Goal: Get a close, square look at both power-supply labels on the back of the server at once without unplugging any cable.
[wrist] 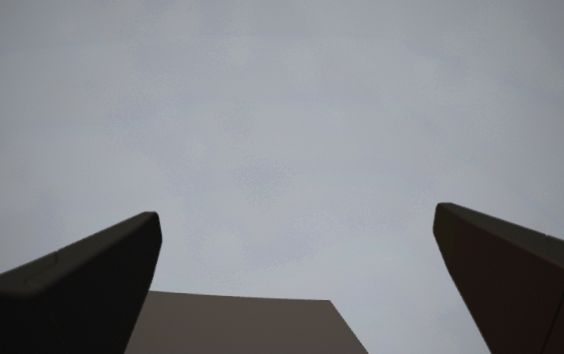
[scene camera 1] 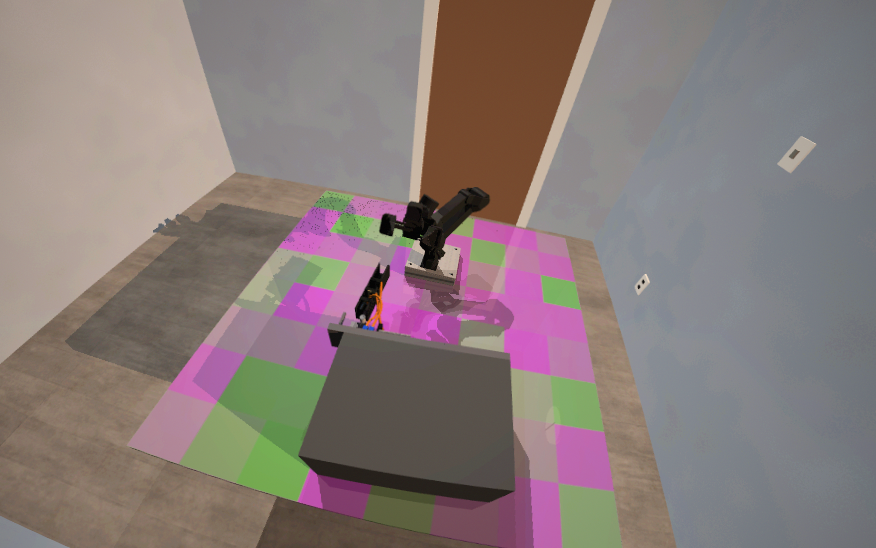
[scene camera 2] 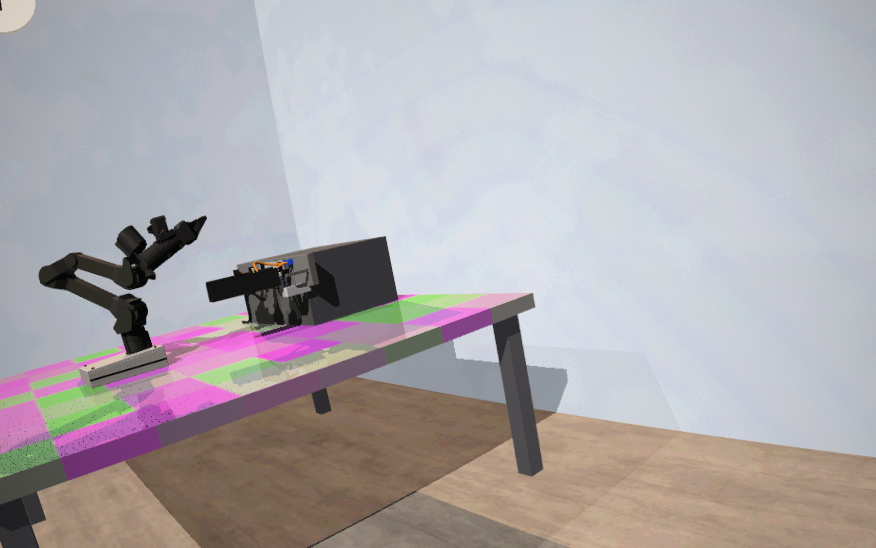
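Seen in the pictures: gripper, fingertip midpoint: (wrist: pixel 298 222) (scene camera 1: pixel 406 236) (scene camera 2: pixel 201 219); arm's base, origin of the base link: (scene camera 1: pixel 429 263) (scene camera 2: pixel 138 350).
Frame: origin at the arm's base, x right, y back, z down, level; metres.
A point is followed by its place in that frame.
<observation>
The server, a big dark grey box (scene camera 1: pixel 413 407) @(z -0.158, x -0.075, y -0.632 m) (scene camera 2: pixel 355 281) @(z -0.045, x 0.136, y -0.637 m), stands on the table. Its top shows low in the wrist view (wrist: pixel 240 327) @(z -0.158, x -0.010, y -0.607 m). Orange cables (scene camera 1: pixel 379 301) @(z -0.120, x 0.099, y -0.333 m) (scene camera 2: pixel 271 263) @(z -0.148, x -0.009, y -0.444 m) and a blue connector (scene camera 1: pixel 368 328) @(z -0.151, x 0.090, y -0.456 m) (scene camera 2: pixel 288 262) @(z -0.144, x 0.106, y -0.448 m) are at its back, on the arm's side. A long black bar (scene camera 1: pixel 369 294) @(z -0.138, x 0.131, y -0.329 m) (scene camera 2: pixel 235 284) @(z -0.121, x 0.149, y -0.263 m) sticks out from the back there. The power-supply labels cannot be made out in any view. My gripper (scene camera 2: pixel 201 221) @(z -0.312, x 0.048, y -0.239 m) (wrist: pixel 298 222) @(z -0.312, x 0.048, y -0.239 m) is open and empty. It is raised above the level of the server's top, apart from it, and tilted upward.
The arm's pale base plate (scene camera 1: pixel 431 276) @(z 0.019, x -0.020, y -0.049 m) (scene camera 2: pixel 125 368) @(z 0.023, x 0.091, y 0.060 m) stands on the pink and green checkered table (scene camera 1: pixel 574 452) @(z 0.048, x -0.554, y -0.589 m) (scene camera 2: pixel 419 310) @(z 0.048, x 0.396, y -0.663 m), facing the server's back. A brown door (scene camera 1: pixel 503 96) is behind the arm. A pale wall (scene camera 2: pixel 581 193) (wrist: pixel 300 125) rises beyond the server.
</observation>
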